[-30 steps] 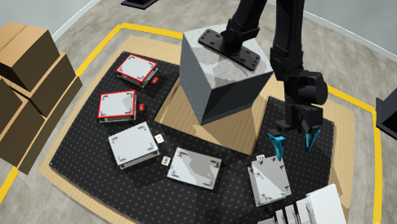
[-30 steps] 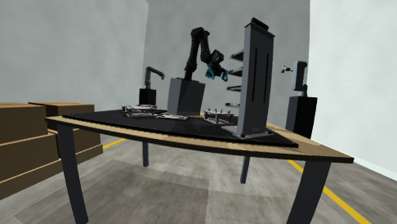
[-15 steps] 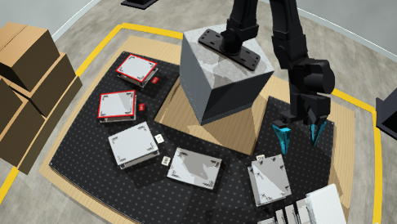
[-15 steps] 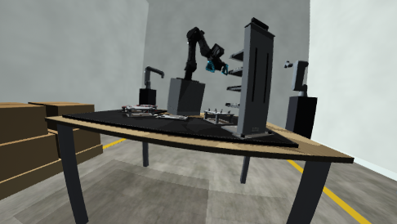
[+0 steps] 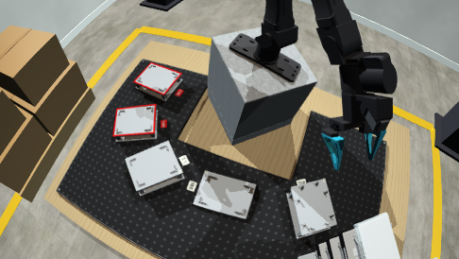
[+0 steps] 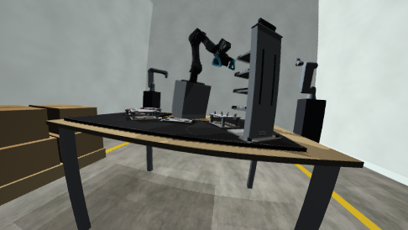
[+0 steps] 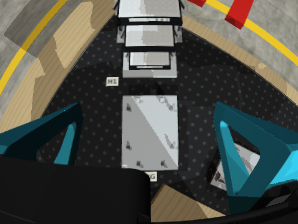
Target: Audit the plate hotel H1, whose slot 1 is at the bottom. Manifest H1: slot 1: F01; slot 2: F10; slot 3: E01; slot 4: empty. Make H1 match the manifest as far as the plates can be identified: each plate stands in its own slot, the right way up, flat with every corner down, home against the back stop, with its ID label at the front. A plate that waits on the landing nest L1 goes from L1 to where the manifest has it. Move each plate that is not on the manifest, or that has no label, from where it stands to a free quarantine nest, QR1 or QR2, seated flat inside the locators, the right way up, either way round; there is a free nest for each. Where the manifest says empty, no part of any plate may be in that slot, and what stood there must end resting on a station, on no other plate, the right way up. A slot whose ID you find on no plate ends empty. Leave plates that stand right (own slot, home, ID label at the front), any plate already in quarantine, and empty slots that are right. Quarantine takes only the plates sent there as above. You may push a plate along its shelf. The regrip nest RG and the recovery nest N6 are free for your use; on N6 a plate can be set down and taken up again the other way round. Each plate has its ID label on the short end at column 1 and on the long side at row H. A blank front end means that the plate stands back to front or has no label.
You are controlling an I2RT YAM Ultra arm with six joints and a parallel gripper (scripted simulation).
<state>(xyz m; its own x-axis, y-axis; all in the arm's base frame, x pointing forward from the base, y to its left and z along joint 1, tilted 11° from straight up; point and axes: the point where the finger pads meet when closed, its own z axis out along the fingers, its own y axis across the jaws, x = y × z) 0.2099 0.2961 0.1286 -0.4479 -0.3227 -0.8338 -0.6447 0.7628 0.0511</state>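
Right now the white plate is 150 mm ahead of my hand and 130 mm to the left of it. Round my hand: grey regrip nest (290 mm below, 10 mm ahead); plate hotel H1 (210 mm ahead, 180 mm to the left, 140 mm below); RG tag (350 mm below, 70 mm behind, 60 mm to the right).
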